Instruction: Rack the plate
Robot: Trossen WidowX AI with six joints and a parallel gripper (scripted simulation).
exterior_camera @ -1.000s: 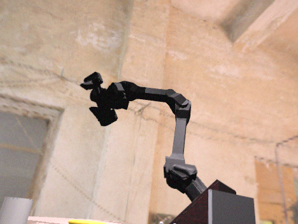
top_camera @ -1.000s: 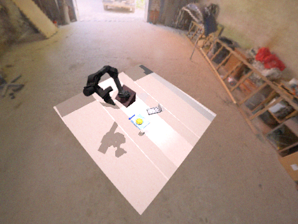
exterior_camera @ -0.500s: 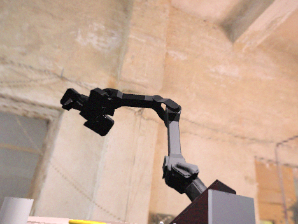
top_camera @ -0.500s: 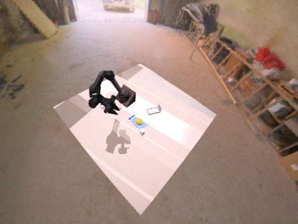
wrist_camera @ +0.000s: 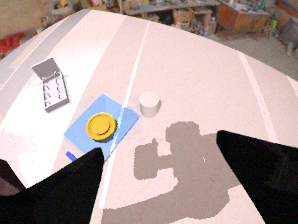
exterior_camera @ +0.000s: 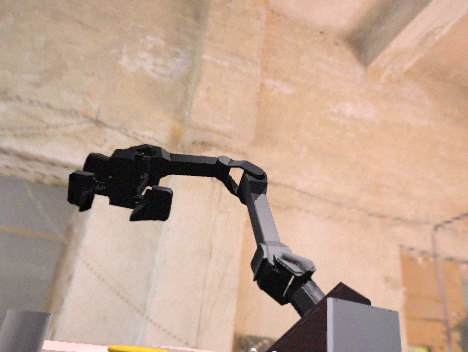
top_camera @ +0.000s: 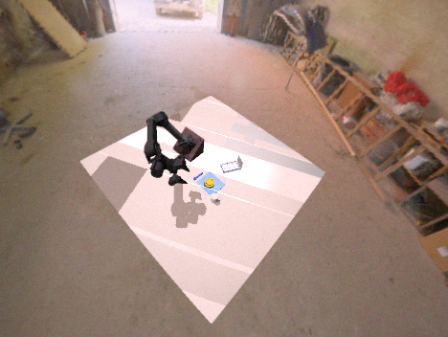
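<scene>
Now: the yellow plate 30 mm ahead of my gripper tip, 160 mm to the left of it and 190 mm below it. The rest, counted from my gripper tip: white cup: 140 mm ahead, 90 mm to the left, 190 mm below; blue mat: 40 mm ahead, 170 mm to the left, 210 mm below; grey dish rack: 50 mm ahead, 380 mm to the left, 190 mm below.
</scene>
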